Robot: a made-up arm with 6 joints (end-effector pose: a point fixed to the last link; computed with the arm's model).
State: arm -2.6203 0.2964 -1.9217 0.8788 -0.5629 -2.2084
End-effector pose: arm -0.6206 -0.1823 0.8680 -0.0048 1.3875 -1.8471
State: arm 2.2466 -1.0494 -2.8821 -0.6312 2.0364 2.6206
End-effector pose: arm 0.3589 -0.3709 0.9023 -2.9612 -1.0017 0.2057
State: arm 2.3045 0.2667 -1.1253 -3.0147 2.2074 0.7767
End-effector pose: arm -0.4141 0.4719 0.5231 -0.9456 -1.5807 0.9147
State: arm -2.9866 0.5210 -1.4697 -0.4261 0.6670 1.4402
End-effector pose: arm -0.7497 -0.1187 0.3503 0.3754 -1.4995 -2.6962
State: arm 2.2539 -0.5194 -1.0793 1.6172 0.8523 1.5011
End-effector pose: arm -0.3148 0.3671 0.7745 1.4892 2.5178 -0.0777
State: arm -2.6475 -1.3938 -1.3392 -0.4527 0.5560 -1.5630
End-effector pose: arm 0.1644 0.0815 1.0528 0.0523 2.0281 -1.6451
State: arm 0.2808 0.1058 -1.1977 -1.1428 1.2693 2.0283
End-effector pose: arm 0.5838 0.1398 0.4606 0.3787 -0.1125 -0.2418
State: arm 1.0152 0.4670 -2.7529 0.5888 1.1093 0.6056
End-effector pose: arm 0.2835 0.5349 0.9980 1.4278 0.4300 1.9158
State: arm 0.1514 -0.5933 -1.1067 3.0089 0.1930 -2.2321
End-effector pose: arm 0.4228 0.0593 0.7035 0.7365 -0.9238 1.1480
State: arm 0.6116 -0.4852 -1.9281 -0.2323 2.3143 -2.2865
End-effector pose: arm 0.1901 0.1332 0.9507 1.3628 -1.4750 -2.0195
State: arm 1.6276 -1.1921 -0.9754 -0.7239 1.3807 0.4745
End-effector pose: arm 0.0248 0.1639 0.8535 0.0505 0.3546 1.8131
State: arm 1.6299 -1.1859 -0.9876 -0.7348 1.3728 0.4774
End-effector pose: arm 0.0245 0.1632 0.8590 0.0520 0.3348 1.8145
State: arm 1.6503 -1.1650 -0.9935 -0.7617 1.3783 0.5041
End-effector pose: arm 0.0223 0.1718 0.8588 0.0484 0.3310 1.8035
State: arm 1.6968 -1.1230 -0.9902 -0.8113 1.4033 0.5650
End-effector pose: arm 0.0161 0.1932 0.8498 0.0357 0.3455 1.7752
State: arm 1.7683 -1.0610 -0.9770 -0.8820 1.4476 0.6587
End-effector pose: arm 0.0031 0.2250 0.8310 0.0096 0.3654 1.7302
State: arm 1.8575 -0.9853 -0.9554 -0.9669 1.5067 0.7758
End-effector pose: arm -0.0184 0.2603 0.8038 -0.0305 0.3704 1.6748
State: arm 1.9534 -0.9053 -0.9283 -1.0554 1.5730 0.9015
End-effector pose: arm -0.0469 0.2914 0.7716 -0.0787 0.3464 1.6208
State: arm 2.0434 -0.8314 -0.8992 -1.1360 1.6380 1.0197
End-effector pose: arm -0.0773 0.3136 0.7390 -0.1246 0.2963 1.5778
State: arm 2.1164 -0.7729 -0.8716 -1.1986 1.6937 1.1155
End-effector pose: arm -0.1036 0.3261 0.7107 -0.1605 0.2383 1.5492
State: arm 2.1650 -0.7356 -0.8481 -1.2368 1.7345 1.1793
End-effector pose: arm -0.1211 0.3312 0.6898 -0.1854 0.1942 1.5314
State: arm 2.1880 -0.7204 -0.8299 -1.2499 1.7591 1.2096
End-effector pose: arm -0.1287 0.3319 0.6768 -0.2016 0.1771 1.5188
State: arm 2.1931 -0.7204 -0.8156 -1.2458 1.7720 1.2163
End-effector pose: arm -0.1292 0.3307 0.6694 -0.2134 0.1823 1.5083
